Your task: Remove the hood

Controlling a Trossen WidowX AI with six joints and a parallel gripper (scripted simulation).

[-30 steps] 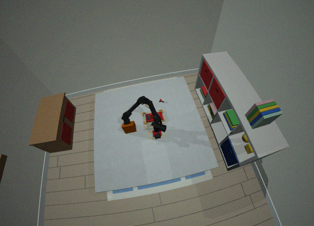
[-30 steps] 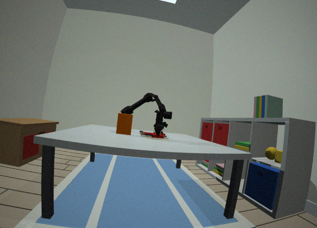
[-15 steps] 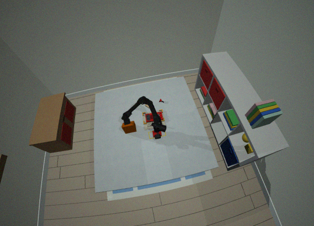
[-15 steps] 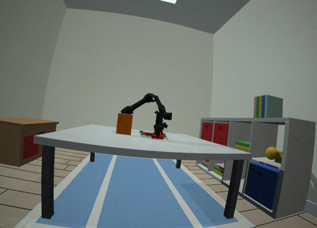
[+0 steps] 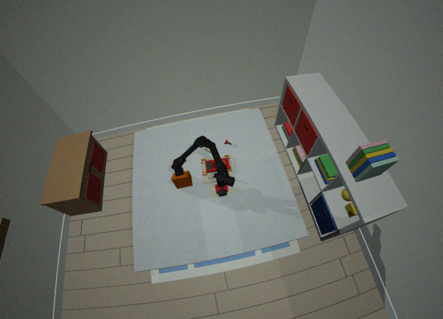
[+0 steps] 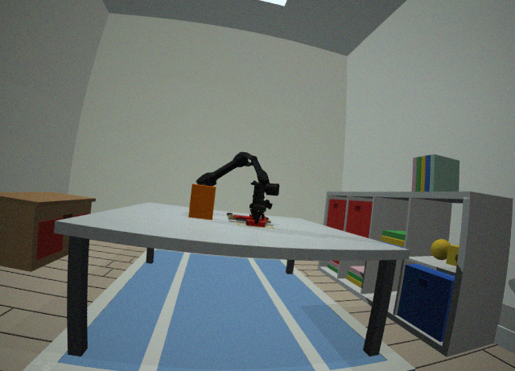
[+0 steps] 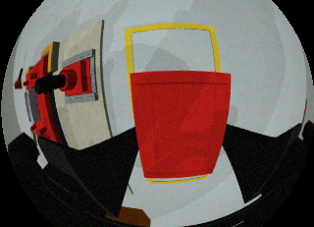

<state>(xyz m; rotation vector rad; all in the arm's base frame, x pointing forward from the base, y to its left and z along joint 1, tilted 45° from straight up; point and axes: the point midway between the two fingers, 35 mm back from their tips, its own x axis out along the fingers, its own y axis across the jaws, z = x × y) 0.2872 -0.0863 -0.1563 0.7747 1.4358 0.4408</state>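
Now: gripper tip right at the hood. The rest, counted from my gripper tip: tan block: 390 mm to the left, 10 mm below, 10 mm ahead; then dark ring: 460 mm to the left, 40 mm behind.
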